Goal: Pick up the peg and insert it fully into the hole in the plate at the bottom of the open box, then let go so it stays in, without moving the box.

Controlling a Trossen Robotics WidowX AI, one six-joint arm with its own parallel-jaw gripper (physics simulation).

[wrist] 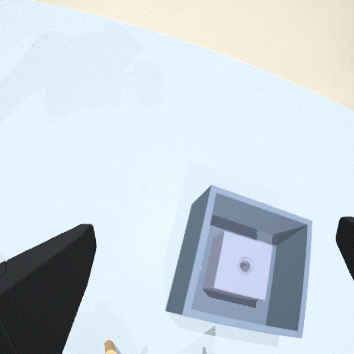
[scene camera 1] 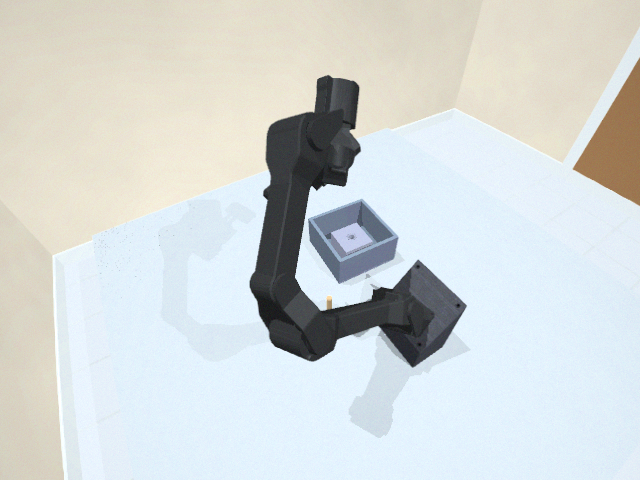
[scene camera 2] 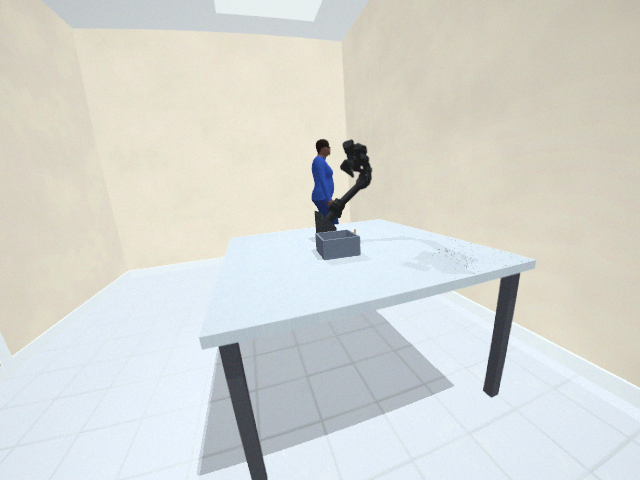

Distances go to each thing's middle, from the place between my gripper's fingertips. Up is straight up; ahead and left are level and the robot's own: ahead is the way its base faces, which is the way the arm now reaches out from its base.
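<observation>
From my hand: blue-grey box (scene camera 1: 385, 240), 320 mm below, 40 mm ahead, 180 mm to the right; pale lilac plate (scene camera 1: 350, 239), 340 mm below, 40 mm ahead, 180 mm to the right.
</observation>
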